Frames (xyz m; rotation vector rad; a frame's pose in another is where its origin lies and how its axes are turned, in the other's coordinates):
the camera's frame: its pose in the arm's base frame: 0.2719 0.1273 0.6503 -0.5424 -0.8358 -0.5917
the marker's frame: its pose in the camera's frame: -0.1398 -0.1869 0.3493 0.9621 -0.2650 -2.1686
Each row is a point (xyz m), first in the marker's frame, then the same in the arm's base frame.
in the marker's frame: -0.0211 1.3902 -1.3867
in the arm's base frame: 0.4381 -1.0103 2.1670
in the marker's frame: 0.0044 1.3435 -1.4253
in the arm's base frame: 0.4780 -1.0345 2.1208
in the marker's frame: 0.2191 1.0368 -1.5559
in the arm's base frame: 0.6215 -1.1588 1.7727
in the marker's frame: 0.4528 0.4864 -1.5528
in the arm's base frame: 0.7509 -1.1344 1.1894
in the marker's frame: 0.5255 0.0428 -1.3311
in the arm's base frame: 0.7269 -0.9042 0.7448
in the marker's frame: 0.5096 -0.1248 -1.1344
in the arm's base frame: 0.6449 -0.7208 0.5815
